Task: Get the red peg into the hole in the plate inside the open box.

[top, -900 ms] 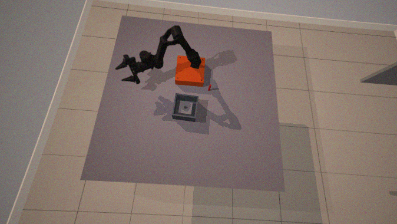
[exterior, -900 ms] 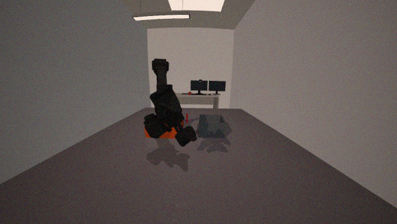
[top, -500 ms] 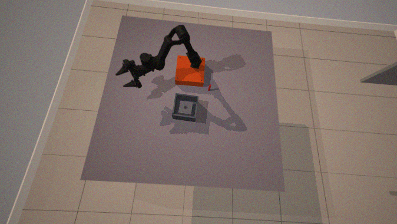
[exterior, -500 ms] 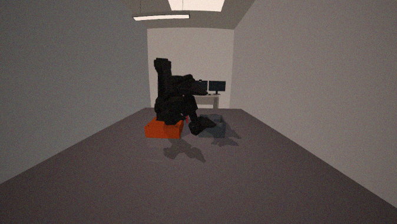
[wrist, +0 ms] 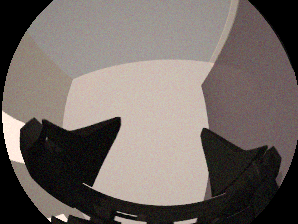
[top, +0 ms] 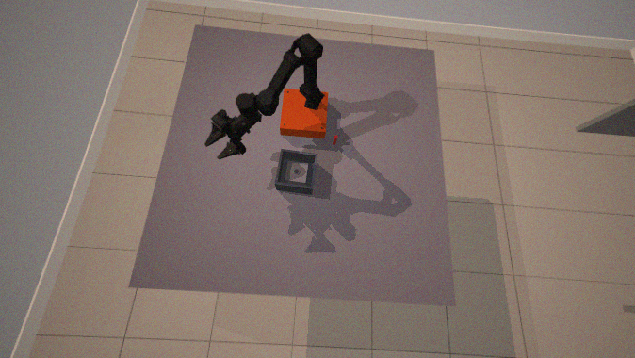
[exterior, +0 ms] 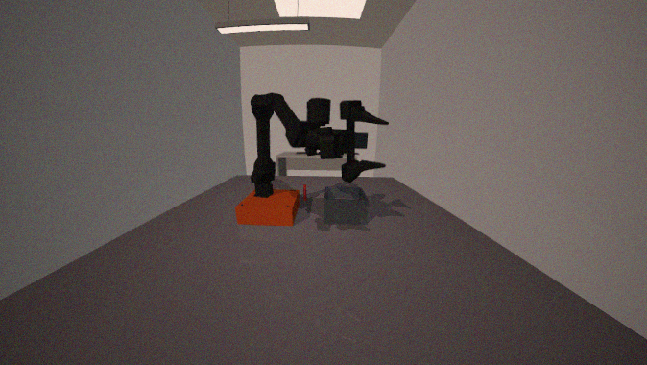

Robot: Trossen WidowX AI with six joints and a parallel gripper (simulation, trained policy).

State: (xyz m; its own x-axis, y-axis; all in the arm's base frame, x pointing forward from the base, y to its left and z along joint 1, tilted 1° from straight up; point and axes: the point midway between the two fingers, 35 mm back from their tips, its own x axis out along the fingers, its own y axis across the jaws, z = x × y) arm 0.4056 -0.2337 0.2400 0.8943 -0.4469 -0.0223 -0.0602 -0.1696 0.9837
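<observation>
Right now the red peg is 40 cm to the left of my gripper tip, 30 cm behind it and 26 cm below it. Round my gripper tip: grey box: 28 cm below, 27 cm to the left, 9 cm behind.
</observation>
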